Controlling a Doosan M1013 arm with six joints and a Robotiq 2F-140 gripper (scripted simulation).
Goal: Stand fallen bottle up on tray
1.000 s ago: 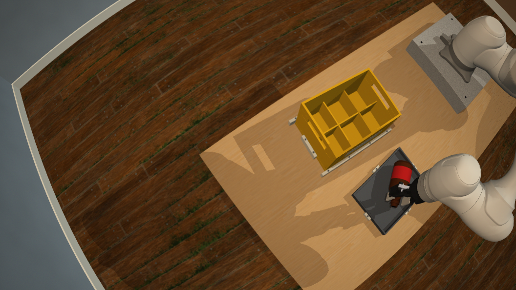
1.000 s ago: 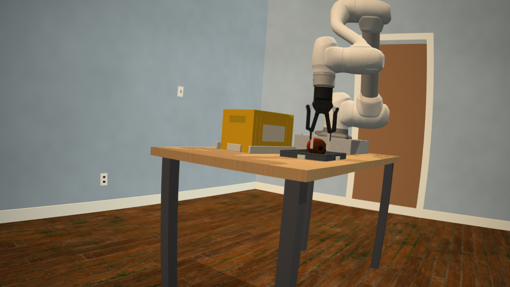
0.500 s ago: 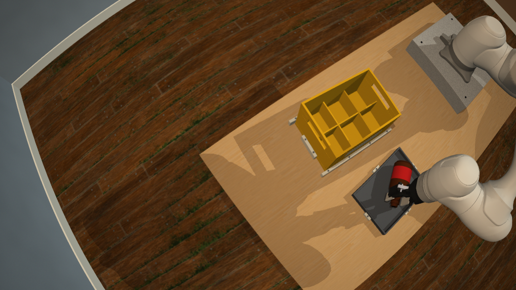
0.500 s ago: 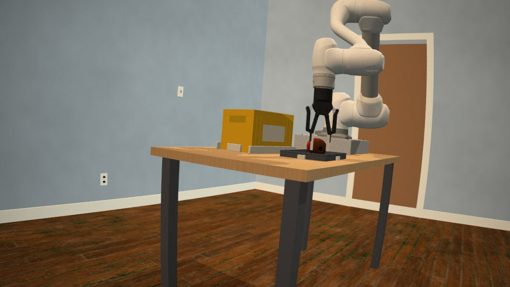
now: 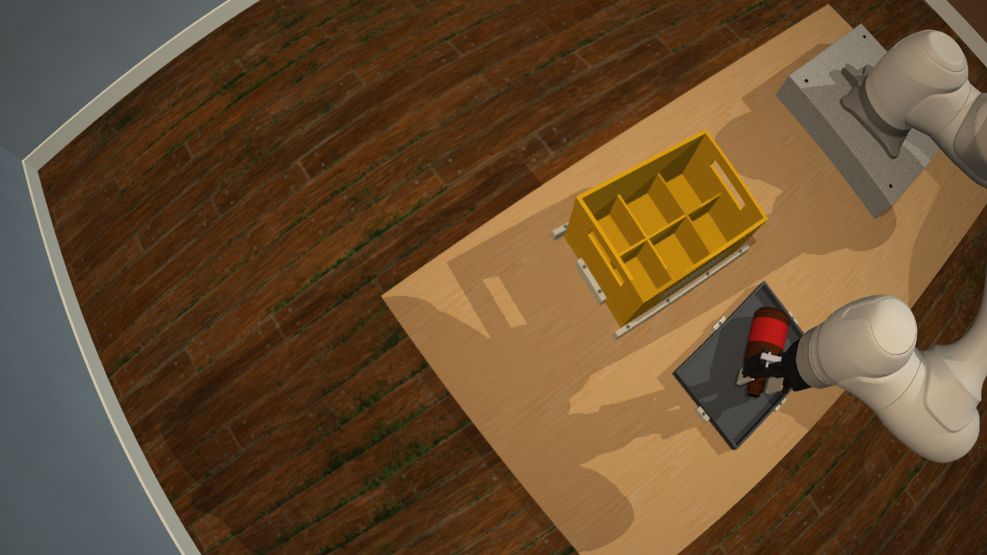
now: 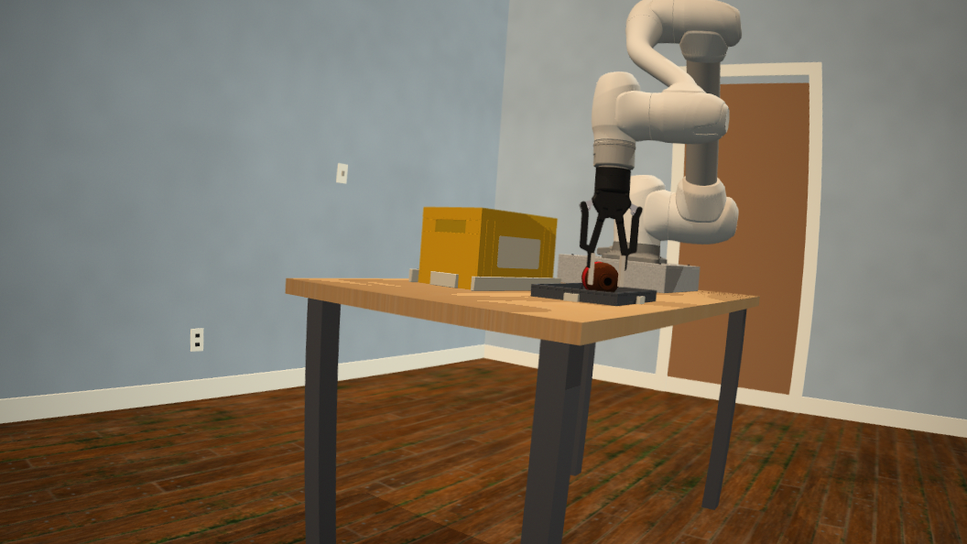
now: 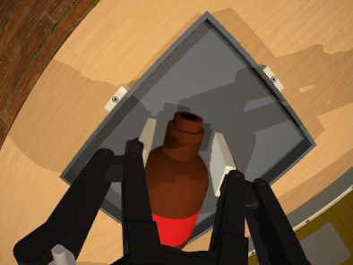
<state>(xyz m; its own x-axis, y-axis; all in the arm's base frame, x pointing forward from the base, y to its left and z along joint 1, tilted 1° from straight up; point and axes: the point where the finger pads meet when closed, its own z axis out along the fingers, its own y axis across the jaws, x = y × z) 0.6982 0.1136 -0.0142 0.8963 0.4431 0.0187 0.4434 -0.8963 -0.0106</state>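
The bottle is 40 mm behind my hand, 20 mm to the right of it and 20 mm below it. Also, from my hand: yellow crate: 60 mm behind, 310 mm to the right, 20 mm above; then dark grey tray: 30 mm behind, 20 mm to the right, 50 mm below.
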